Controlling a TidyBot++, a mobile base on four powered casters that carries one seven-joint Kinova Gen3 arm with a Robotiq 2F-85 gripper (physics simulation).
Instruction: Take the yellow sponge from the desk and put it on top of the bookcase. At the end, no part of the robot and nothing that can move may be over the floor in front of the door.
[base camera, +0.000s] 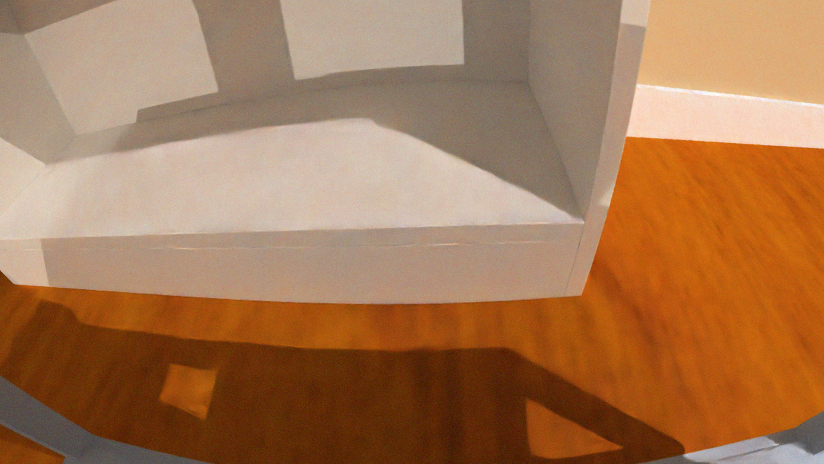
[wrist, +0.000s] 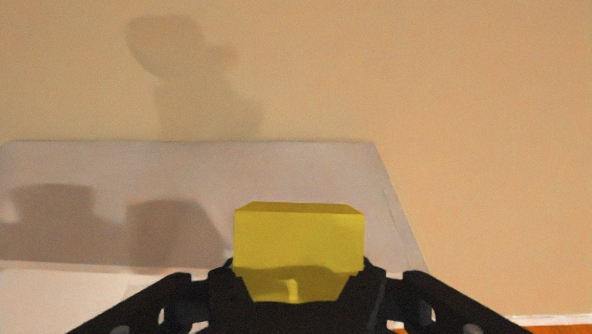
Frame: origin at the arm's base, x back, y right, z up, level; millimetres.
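Seen in the pictures: gripper, between the fingertips: (wrist: 297, 263).
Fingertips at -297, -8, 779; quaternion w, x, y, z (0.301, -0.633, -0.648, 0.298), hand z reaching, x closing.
A point is followed by its place in that frame, as x, y, z.
The yellow sponge (wrist: 299, 241) {-279, -6, 828} is held between the black fingers of my gripper (wrist: 297, 263) {-297, -8, 779} in the wrist view. My gripper is shut on it. Behind and around the sponge shows the pale flat top of the bookcase (wrist: 300, 172) {-535, -7, 663}, with the sponge in front of its right part. The height of the sponge over the top is hard to tell. Fingers and sponge hide part of the top's front edge. In the base view the lower shelf and front of the bookcase (base camera: 311, 273) {-356, -113, -351} stand close ahead. The desk and the door do not show.
A tan wall (wrist: 500, 150) {-664, 444, 625} (base camera: 738, 46) {-665, 489, -223} rises behind and to the right of the bookcase. A white baseboard (base camera: 720, 118) {-652, 489, -349} runs along it. Brown wooden floor (base camera: 709, 259) {-388, 329, -397} lies in front of and right of the bookcase. Grey parts of my base show at the lower corners of the base view.
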